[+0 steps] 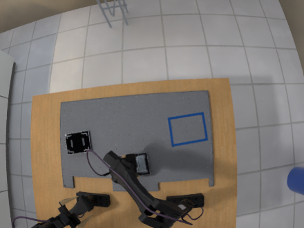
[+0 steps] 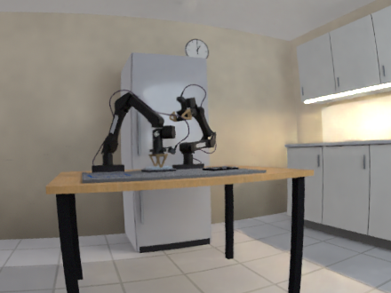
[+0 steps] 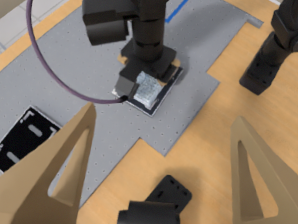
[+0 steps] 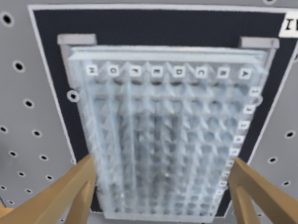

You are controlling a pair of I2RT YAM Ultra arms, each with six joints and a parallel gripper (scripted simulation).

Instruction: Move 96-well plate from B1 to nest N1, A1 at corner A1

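Now: right hand 10 mm above the 96-well plate.
The 96-well plate is 15 cm ahead of my left hand, 15 cm to the right of it and 30 cm below it.
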